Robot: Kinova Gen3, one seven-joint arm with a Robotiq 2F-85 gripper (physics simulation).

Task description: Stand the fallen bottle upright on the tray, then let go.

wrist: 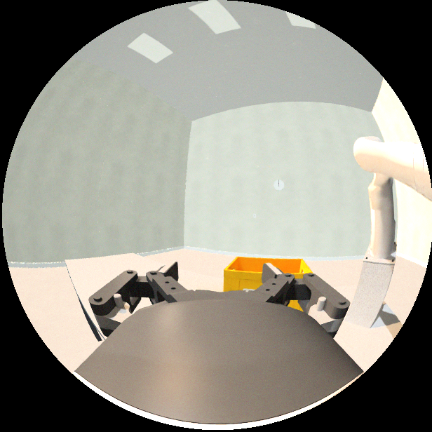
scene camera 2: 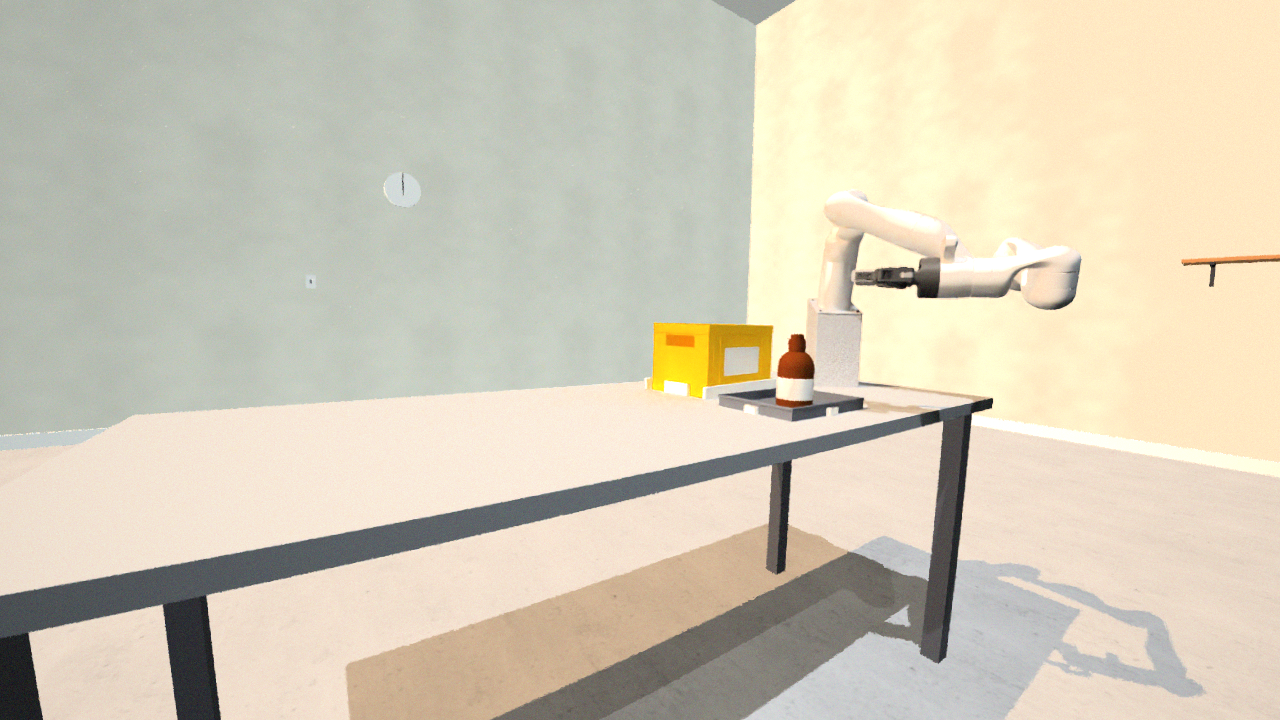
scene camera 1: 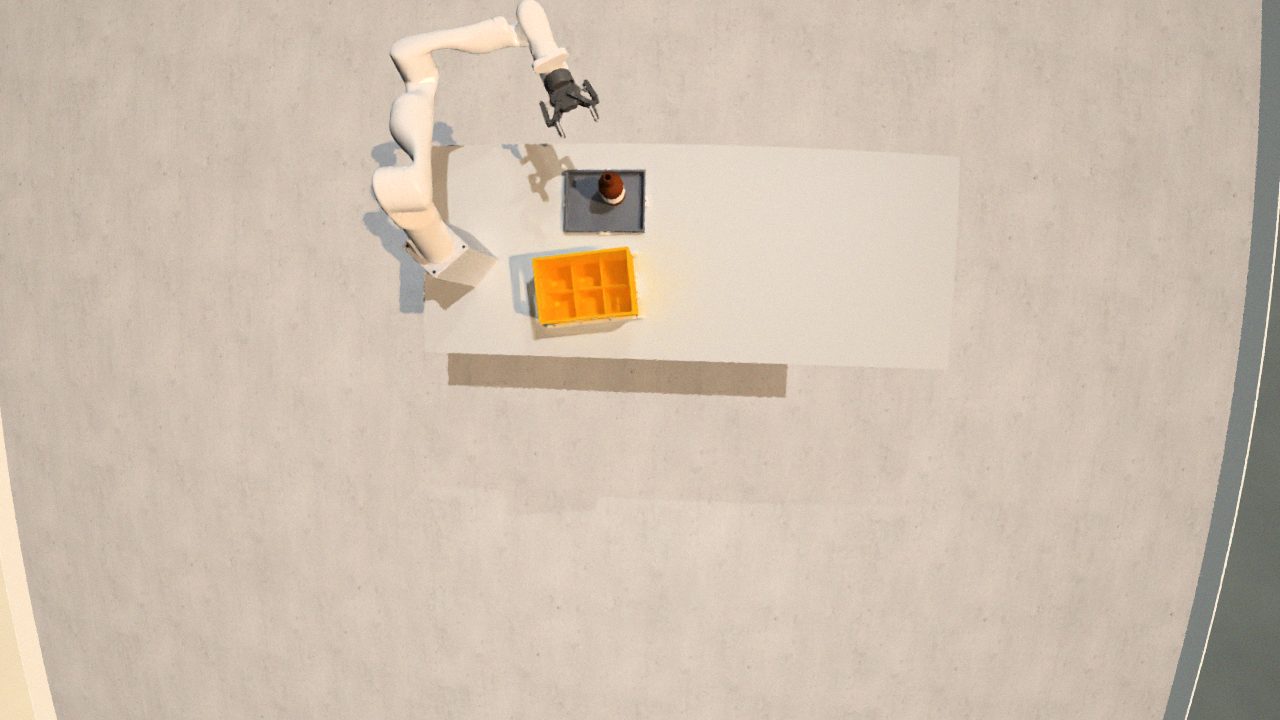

Scene:
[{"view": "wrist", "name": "my gripper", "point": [219, 272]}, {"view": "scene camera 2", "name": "my gripper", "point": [853, 278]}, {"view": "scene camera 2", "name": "brown bottle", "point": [795, 376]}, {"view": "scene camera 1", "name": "my gripper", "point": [580, 128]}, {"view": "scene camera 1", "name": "brown bottle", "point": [610, 185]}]

